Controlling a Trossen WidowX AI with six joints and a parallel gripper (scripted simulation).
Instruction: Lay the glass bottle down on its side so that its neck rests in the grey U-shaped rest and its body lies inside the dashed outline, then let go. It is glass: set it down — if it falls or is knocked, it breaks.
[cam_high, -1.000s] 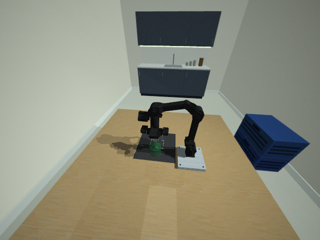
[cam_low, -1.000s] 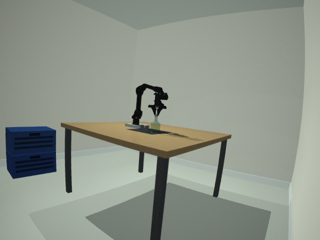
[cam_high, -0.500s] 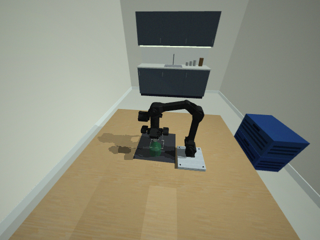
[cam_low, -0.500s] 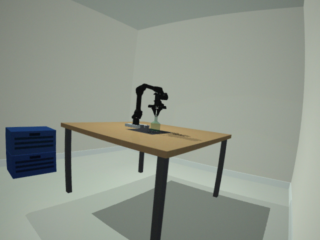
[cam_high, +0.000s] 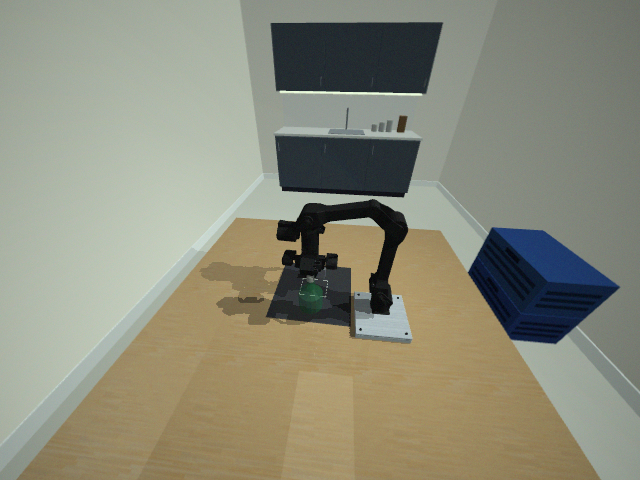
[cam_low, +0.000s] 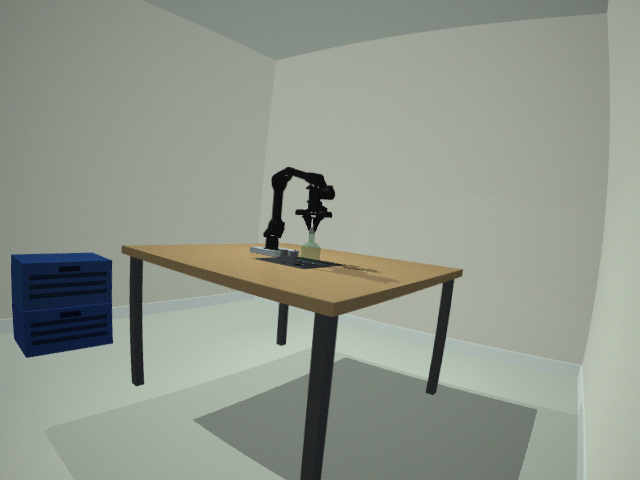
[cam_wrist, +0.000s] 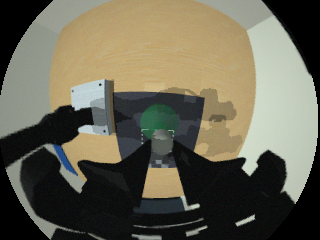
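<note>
The green glass bottle is 5 cm below my gripper tip. The rest, counted from my gripper tip: dark mat (15 cm below, 8 cm to the right).
</note>
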